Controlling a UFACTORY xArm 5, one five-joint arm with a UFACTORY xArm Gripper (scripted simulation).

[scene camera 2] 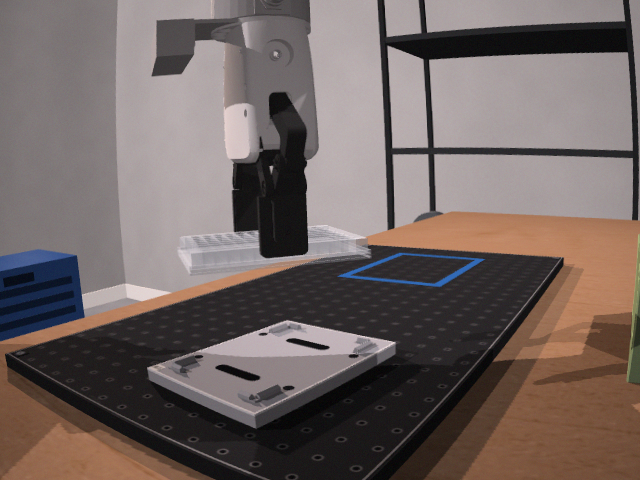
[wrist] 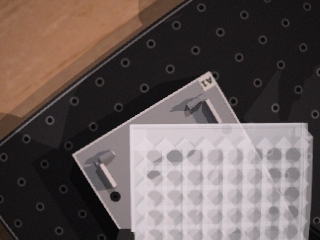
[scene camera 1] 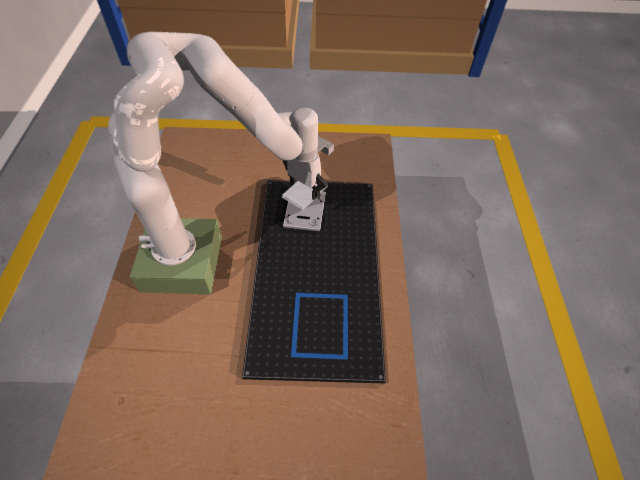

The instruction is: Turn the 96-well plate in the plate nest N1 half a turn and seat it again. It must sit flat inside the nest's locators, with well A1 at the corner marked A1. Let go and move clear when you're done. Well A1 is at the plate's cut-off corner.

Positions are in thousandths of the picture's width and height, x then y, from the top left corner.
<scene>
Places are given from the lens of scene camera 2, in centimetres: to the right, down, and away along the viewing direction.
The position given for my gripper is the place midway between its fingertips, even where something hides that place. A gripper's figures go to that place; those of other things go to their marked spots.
my gripper (scene camera 2: 418,511): -4, 0, 41
96-well plate (scene camera 2: 321,530): -7, 1, 35
plate nest N1 (scene camera 2: 432,753): -3, 9, 41
The marked spots on the plate nest N1 and the 96-well plate are 11 cm apart.
</scene>
